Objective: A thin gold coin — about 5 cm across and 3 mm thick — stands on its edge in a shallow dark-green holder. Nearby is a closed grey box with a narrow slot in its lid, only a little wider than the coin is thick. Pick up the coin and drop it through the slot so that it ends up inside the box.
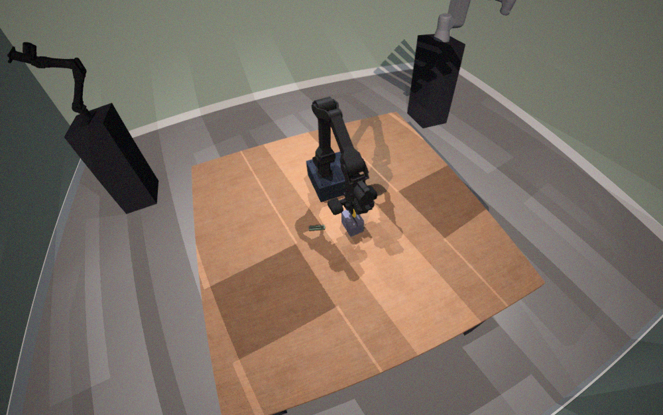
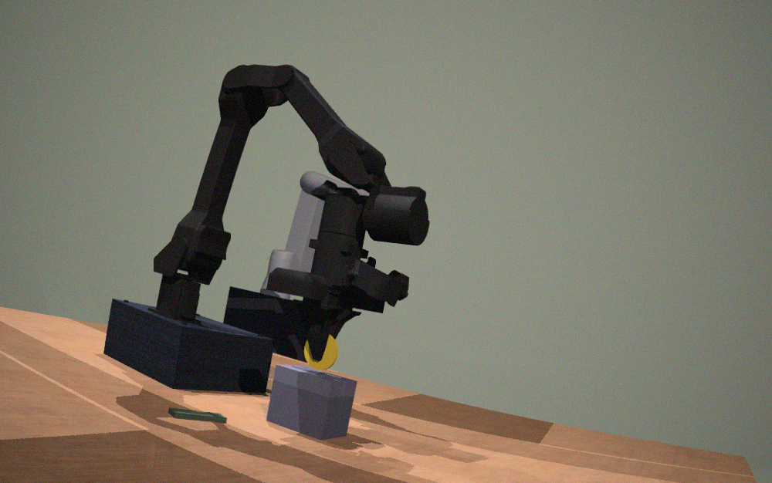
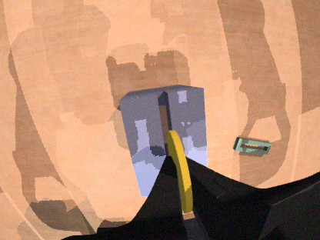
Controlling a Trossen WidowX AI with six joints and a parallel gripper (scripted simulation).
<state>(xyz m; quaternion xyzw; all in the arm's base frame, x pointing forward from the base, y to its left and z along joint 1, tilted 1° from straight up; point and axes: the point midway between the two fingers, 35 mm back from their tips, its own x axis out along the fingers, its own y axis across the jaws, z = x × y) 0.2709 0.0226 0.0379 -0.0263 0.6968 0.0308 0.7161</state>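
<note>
Right now the gold coin is 10 mm above my gripper tip.
</note>
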